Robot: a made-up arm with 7 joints.
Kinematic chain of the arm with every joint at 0, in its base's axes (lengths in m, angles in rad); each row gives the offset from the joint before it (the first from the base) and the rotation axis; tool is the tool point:
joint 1: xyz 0 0 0.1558 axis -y
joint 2: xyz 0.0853 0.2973 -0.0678 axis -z
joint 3: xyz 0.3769 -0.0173 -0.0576 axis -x
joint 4: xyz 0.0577 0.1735 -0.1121 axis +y
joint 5: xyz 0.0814 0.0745 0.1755 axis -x
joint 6: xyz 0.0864 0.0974 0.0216 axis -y
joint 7: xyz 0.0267 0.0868 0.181 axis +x
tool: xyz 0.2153 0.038 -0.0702
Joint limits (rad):
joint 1: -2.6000..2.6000
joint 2: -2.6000..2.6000
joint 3: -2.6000..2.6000
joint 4: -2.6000..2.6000
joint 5: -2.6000..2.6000
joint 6: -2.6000..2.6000
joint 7: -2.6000..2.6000
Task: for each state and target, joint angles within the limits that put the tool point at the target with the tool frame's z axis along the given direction. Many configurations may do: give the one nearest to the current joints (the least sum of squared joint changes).
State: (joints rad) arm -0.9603 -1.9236 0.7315 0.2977 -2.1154 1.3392 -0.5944
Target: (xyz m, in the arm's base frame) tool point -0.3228 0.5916 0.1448 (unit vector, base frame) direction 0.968 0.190 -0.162
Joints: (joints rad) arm -0.6161 -2.4740 0.0068 -0.1506 -2.6000 1.7112 -1.0338
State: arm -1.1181 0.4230 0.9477 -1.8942 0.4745 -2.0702 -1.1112
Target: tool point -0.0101 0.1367 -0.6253 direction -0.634 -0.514 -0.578
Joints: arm -1.1290 0.4205 1.6110 -1.1520 0.5817 -1.6478 -1.6974
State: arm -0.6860 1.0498 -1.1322 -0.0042 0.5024 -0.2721 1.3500
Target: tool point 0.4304 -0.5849 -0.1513 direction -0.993 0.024 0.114
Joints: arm -1.4376 1.1831 -1.5149 -0.0581 0.3321 -0.5838 1.7627
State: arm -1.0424 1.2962 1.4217 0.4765 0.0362 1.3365 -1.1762
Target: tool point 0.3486 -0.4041 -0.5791 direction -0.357 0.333 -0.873
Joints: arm -0.3167 1.0248 1.5729 0.7818 0.3176 1.0964 -1.2155
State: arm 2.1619 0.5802 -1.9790 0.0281 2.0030 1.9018 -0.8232
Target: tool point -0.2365 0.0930 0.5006 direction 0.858 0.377 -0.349
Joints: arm 1.8674 0.8232 -1.8139 0.3823 2.4418 2.1309 -0.4784
